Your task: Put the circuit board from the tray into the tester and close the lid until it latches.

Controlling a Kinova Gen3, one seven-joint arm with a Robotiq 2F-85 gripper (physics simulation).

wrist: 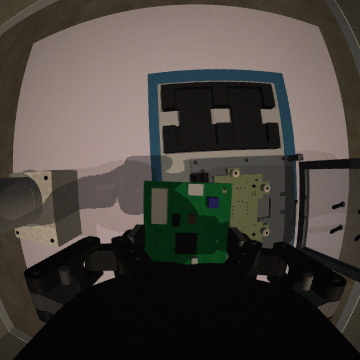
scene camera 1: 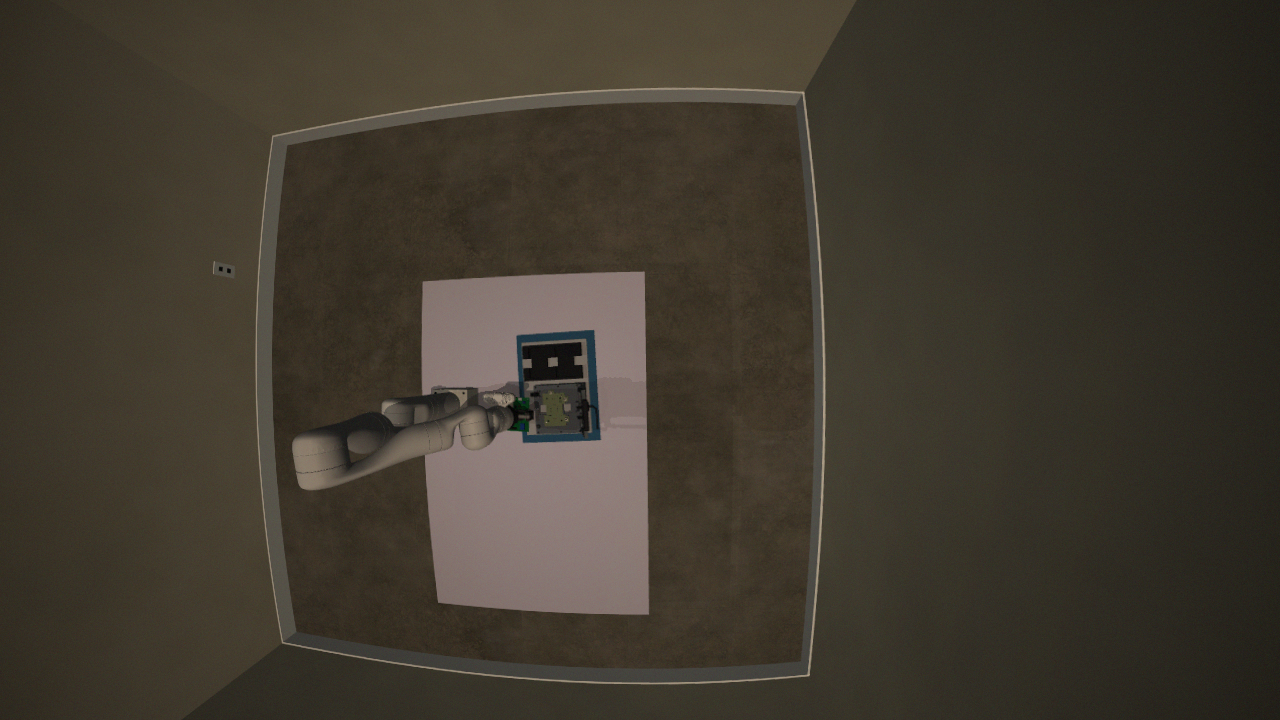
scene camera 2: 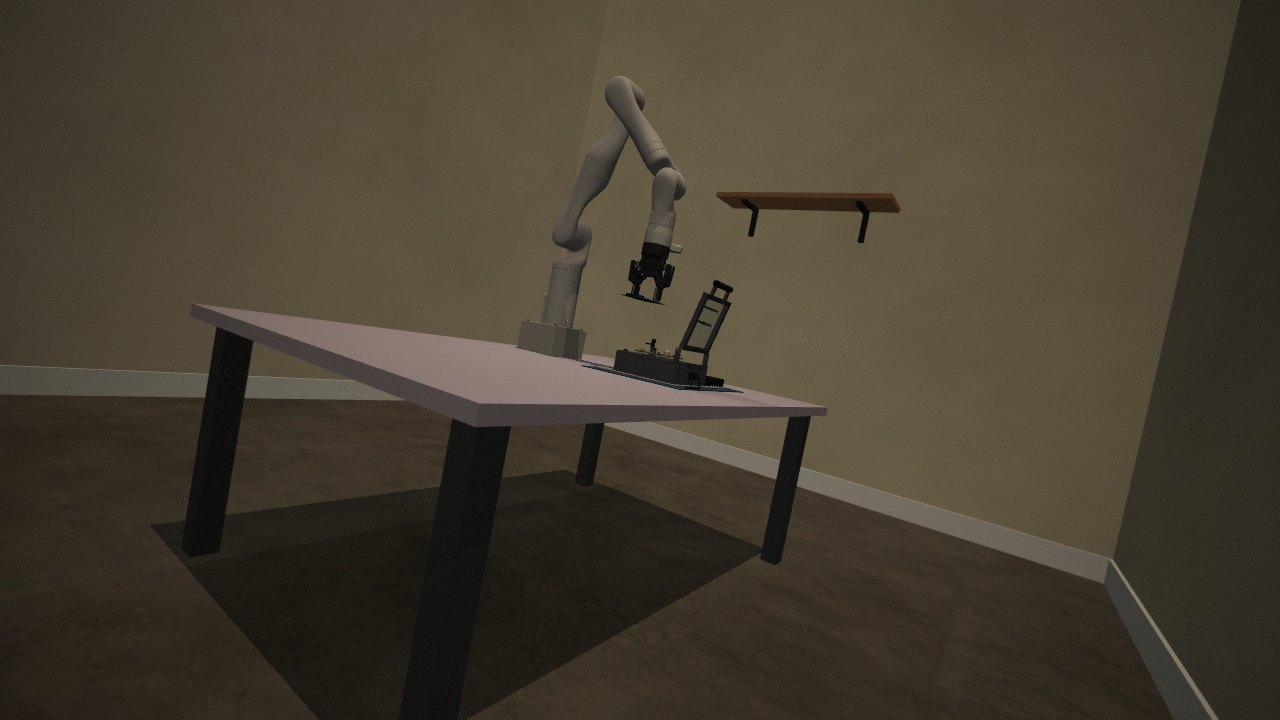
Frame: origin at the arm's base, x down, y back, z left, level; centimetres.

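Where they show: gripper, between the fingertips: (wrist: 185,237) (scene camera 1: 518,411) (scene camera 2: 644,300); arm's base, origin of its link: (wrist: 27,199) (scene camera 1: 449,404) (scene camera 2: 557,326).
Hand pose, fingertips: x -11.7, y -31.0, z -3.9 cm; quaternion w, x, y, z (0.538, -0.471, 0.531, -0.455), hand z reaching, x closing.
Things, the pixels of their top centre, and the offset from my fingertips. "*": a spot on its surface instead. Level surfaces: height alone.
- green circuit board, centre of its top: (wrist: 185,250) (scene camera 2: 643,296) (scene camera 1: 517,414) dx -1.0, dy +0.1, dz -0.8 cm
- yellow-green plate, centre of its top: (wrist: 245,209) (scene camera 2: 662,349) (scene camera 1: 555,408) dx +12.4, dy -8.9, dz -1.2 cm
- blue-edged base, a spot on its surface: (wrist: 215,75) (scene camera 1: 552,337) * dx +20.3, dy -8.8, dz +24.5 cm
- pale table, height of its surface: dx +20.5 cm
- handle, centre of its top: (scene camera 2: 723,283) (scene camera 1: 585,415) dx -7.0, dy -23.0, dz -2.6 cm
My gripper (scene camera 2: 647,293) (wrist: 185,237) is shut on the green circuit board (wrist: 170,235) (scene camera 2: 634,297) and holds it roughly level, high above the table. In scene camera 1 the board (scene camera 1: 521,427) shows at the tester's left side, partly hidden by the arm. The grey tester (scene camera 1: 577,423) (scene camera 2: 646,365) (wrist: 280,175) stands on a blue-edged base, with a yellow-green plate (scene camera 1: 554,409) (wrist: 245,200) on its top. In the wrist view the board covers part of the tester. The lid (scene camera 2: 687,331) (wrist: 303,200) stands open, tilted up. The black tray (scene camera 1: 566,349) (wrist: 195,135) beside the tester holds no board.
The blue-edged base (scene camera 1: 556,334) (wrist: 215,75) lies on the pale table (scene camera 1: 537,528) (scene camera 2: 402,367). The arm's base block (scene camera 2: 537,336) (wrist: 67,200) stands beside it. A brown wall shelf (scene camera 2: 805,201) hangs behind. The lid's upper end has a handle (scene camera 2: 722,286).
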